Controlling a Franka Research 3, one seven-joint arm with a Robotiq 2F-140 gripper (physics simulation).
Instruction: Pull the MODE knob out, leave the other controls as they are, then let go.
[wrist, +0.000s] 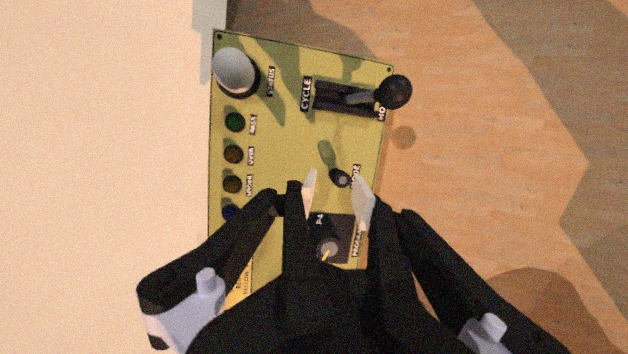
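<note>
The MODE knob (341, 178) is a small black knob with a grey tip, on the yellow-green panel (280, 170), beside its MODE label. My gripper (334, 183) is partly open, with a pale pad on each side and nothing held. The knob shows just beyond the fingertips, nearer the right one; whether it touches that pad I cannot tell. The right fingertip partly covers the MODE label. The PROGRAM dial (328, 248) with a yellow mark shows between the fingers on a dark plate.
The CYCLE lever's black ball (394, 92) rises at the panel's far right corner. A white STATUS dome (234, 69) stands at the far left, above green (234, 121), amber (233, 154) and blue (229, 212) lamps. A wooden surface (475, 165) lies to the right.
</note>
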